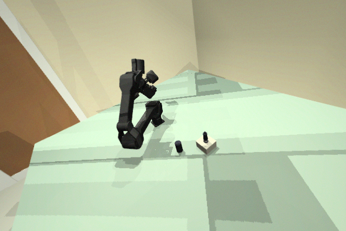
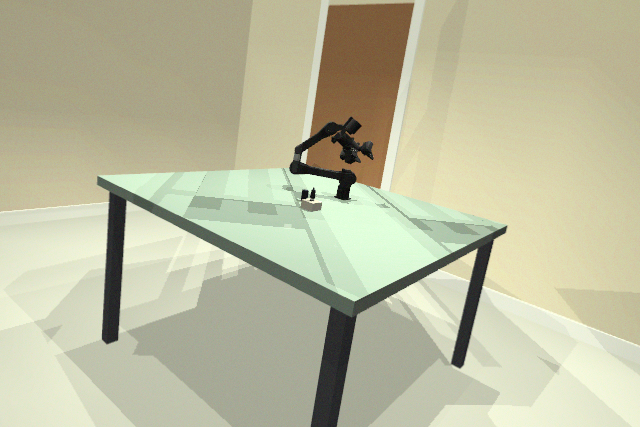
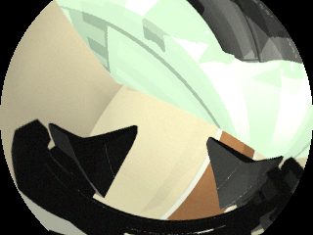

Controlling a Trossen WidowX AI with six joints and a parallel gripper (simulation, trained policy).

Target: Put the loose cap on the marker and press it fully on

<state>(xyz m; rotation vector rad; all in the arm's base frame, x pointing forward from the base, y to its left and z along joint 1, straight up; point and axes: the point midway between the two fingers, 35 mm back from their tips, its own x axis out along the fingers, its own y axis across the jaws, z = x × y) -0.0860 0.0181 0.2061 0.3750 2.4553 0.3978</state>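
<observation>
The dark cap is 360 mm ahead of my gripper tip, 60 mm to the right of it and 160 mm below it. Also, from my gripper tip: holder block: 430 mm ahead, 40 mm to the left, 170 mm below.
</observation>
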